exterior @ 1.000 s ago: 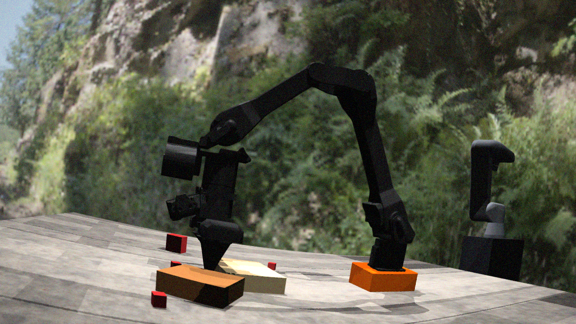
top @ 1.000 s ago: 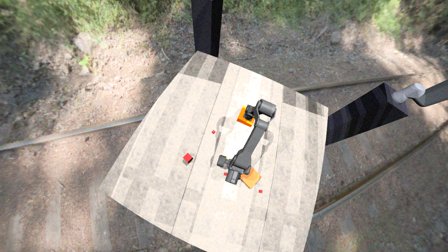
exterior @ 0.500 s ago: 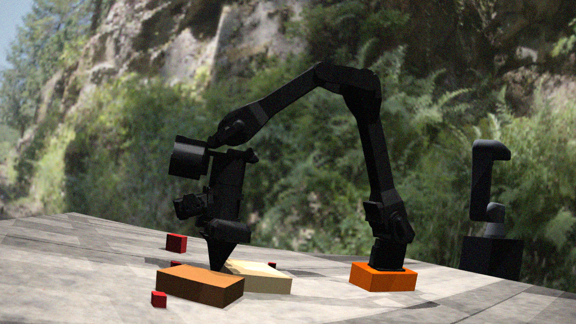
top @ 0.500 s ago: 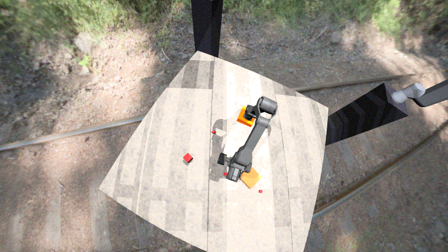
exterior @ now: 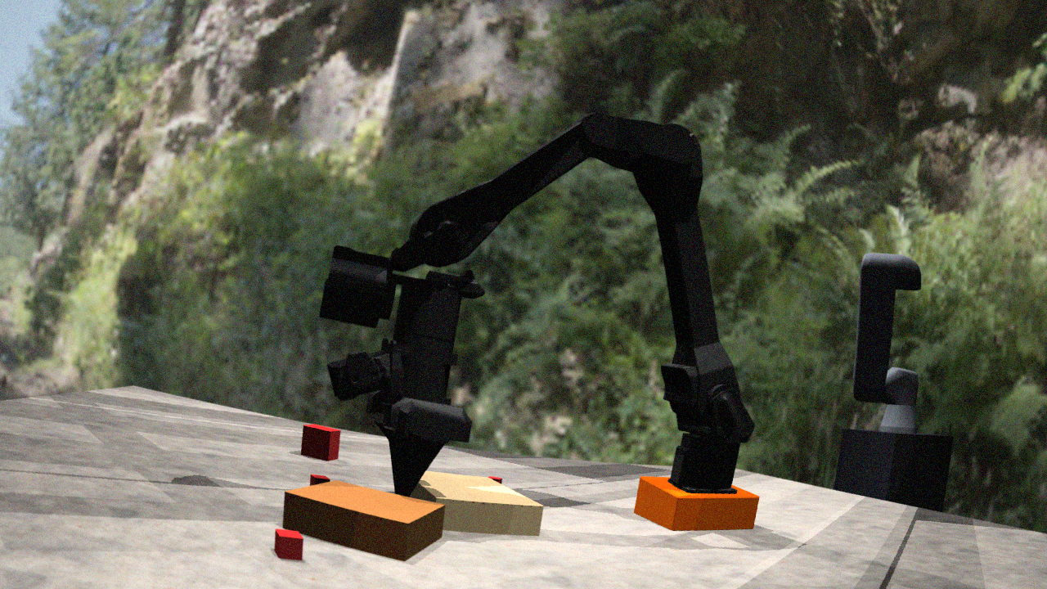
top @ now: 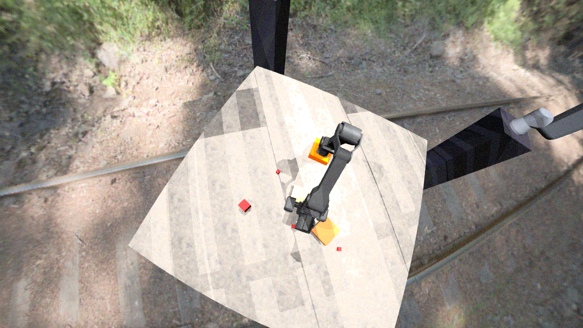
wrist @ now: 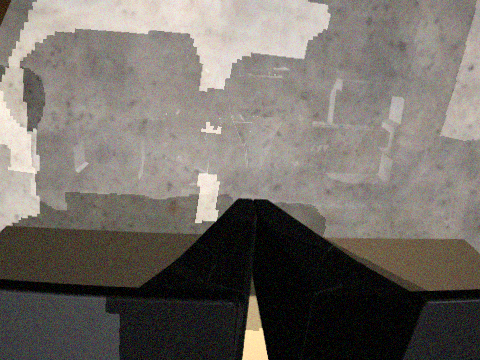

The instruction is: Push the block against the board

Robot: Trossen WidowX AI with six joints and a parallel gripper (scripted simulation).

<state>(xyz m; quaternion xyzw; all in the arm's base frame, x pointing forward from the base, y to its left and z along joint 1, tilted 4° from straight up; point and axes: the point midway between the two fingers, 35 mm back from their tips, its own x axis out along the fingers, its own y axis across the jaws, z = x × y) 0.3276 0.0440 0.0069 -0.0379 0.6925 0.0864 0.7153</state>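
The board is 6 cm behind my gripper tip and 1 cm to the right of it. From my gripper tip the other things lie so: orange square block: 3 cm ahead, 13 cm to the left; red cube: 10 cm ahead, 25 cm to the right, 1 cm above.
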